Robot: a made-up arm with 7 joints. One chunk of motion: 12 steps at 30 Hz.
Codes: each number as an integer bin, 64 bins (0 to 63) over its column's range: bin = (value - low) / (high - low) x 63, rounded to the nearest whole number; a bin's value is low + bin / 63 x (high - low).
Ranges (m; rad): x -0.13..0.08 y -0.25..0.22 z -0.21..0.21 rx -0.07..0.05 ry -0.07..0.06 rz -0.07..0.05
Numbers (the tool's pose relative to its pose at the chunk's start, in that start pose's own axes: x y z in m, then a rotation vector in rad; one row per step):
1: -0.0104 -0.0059 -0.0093 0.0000 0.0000 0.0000
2: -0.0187 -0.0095 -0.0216 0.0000 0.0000 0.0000
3: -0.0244 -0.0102 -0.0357 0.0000 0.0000 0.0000
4: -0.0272 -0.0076 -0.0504 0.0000 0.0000 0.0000
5: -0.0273 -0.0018 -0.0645 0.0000 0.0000 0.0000
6: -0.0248 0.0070 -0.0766 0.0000 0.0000 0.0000
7: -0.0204 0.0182 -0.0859 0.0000 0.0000 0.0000
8: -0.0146 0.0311 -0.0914 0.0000 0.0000 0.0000
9: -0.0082 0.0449 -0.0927 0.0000 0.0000 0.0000
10: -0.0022 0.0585 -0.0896 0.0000 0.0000 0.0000
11: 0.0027 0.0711 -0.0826 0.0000 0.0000 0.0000
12: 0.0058 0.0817 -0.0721 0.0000 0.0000 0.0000
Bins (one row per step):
1: 36 33 30 37 34 37
2: 33 32 28 37 34 37
3: 32 32 26 37 34 37
4: 31 32 24 37 34 37
5: 31 33 22 37 34 37
6: 32 34 20 37 34 37
7: 33 36 19 37 34 37
8: 35 38 18 37 34 37
9: 37 40 18 37 34 37
10: 38 41 18 37 34 37
11: 40 43 19 37 34 37
12: 41 44 21 37 34 37

